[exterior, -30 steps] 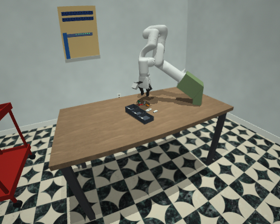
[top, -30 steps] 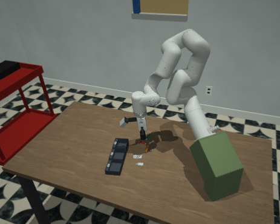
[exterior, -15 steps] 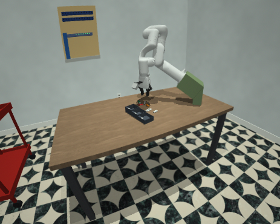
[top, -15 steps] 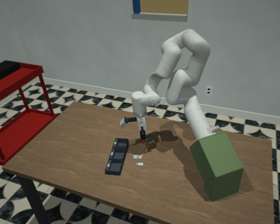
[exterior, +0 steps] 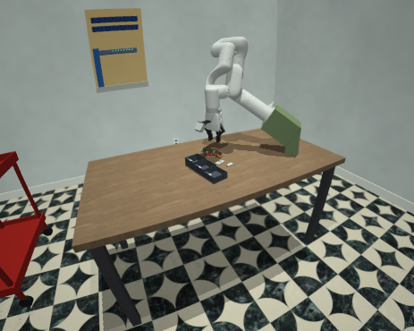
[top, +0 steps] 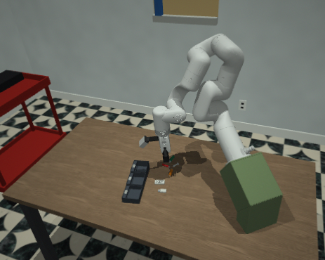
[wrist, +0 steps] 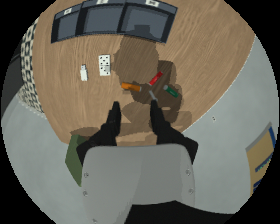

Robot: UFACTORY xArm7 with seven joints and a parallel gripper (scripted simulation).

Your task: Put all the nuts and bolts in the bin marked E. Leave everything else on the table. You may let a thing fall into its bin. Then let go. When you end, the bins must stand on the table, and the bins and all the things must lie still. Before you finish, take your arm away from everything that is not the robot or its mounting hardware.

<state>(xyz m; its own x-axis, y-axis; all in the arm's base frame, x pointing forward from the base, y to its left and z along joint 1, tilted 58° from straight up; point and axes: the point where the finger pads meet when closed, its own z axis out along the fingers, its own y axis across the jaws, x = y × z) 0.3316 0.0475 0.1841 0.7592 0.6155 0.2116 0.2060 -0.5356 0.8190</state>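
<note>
My hand is 110 mm above the grey bolt, 60 mm to the left of it and 40 mm past it. From my hand the other things lie so: red piece 120 mm below, 50 mm to the right, 10 mm ahead; then white dotted tile 120 mm below, 80 mm to the left, 20 mm ahead; then orange piece 110 mm below, 20 mm behind.
</note>
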